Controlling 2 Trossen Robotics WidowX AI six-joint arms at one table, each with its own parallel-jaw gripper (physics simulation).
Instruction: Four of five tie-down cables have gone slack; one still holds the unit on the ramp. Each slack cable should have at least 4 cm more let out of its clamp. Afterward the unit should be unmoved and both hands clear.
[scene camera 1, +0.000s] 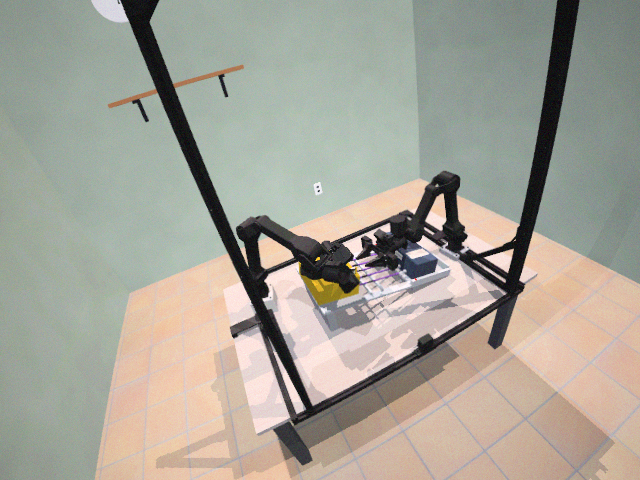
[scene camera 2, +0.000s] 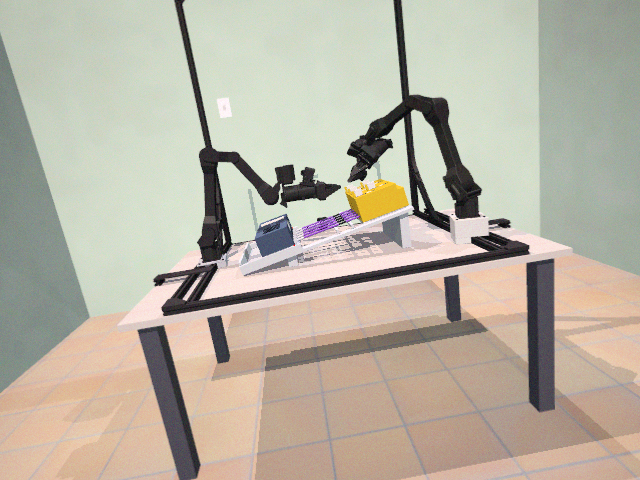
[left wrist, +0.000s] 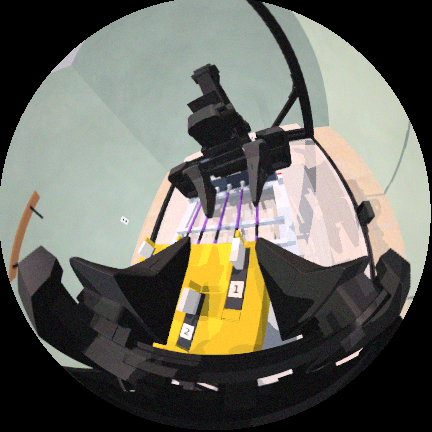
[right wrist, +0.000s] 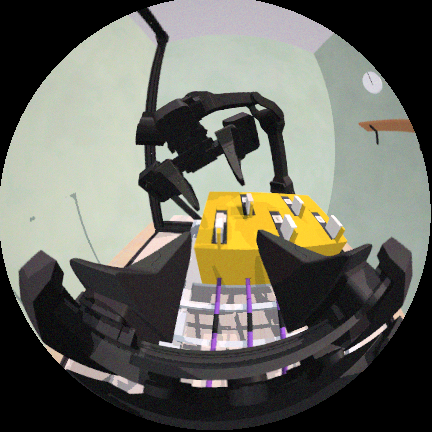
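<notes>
A yellow clamp box (scene camera 1: 330, 293) (scene camera 2: 381, 203) (left wrist: 215, 265) (right wrist: 225, 262) sits at the raised end of the white ramp (scene camera 2: 271, 262), with white levers on top. Lever 1 (left wrist: 237, 253) and lever 2 (left wrist: 190, 301) show in the left wrist view. Several purple cables (scene camera 2: 323, 226) (right wrist: 249, 295) run from the box to the dark blue unit (scene camera 1: 419, 264) (scene camera 2: 273, 240), low on the ramp. Slackness cannot be told. My left gripper (scene camera 2: 356, 178) (left wrist: 223, 242) (right wrist: 218, 195) is open and empty above the box. My right gripper (scene camera 2: 339, 187) (left wrist: 230, 210) (right wrist: 224, 235) is open and empty above the cables, facing the box.
A black frame (scene camera 2: 341, 281) borders the white table (scene camera 1: 351, 356), with tall posts rising from it. The two grippers are close together over the ramp. A small black block (scene camera 1: 425, 341) is on the frame's near rail in scene camera 1.
</notes>
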